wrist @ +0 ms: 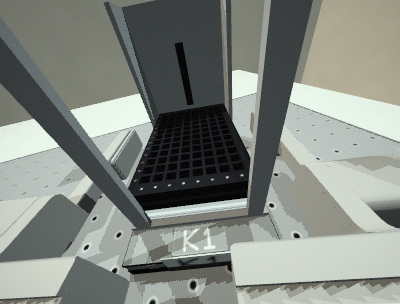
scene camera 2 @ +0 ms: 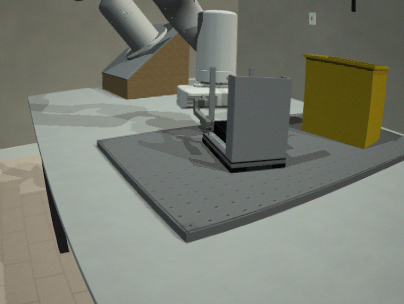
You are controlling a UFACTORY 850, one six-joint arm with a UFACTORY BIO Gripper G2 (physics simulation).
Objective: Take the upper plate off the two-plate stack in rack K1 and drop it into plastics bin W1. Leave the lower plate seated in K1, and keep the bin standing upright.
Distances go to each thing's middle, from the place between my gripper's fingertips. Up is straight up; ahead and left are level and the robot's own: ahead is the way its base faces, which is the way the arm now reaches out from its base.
I see the pale plate [wrist: 237, 204] 3 cm below my hand. Round my hand: yellow plastics bin W1 [scene camera 2: 344, 99]: 3 cm behind, 31 cm to the left, 4 cm above.
